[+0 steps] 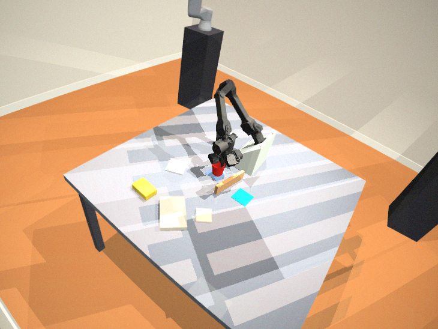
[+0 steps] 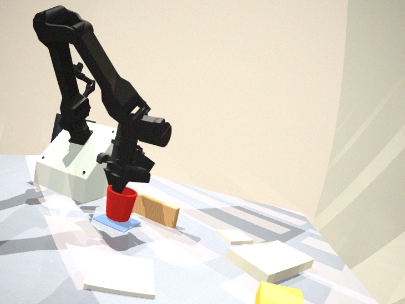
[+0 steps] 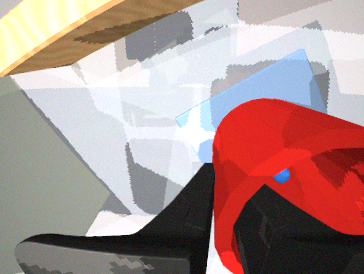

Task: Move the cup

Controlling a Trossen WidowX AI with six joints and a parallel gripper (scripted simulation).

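The green marble is 20 mm to the right of my gripper tip, 20 mm below it and 10 mm ahead of it. The rest, counted from my gripper tip: blue marble: 40 mm to the right, 20 mm below, 20 mm ahead; then light blue pad: 50 mm below, 30 mm ahead, 20 mm to the right; then red cup: 20 mm to the right, 20 mm ahead.
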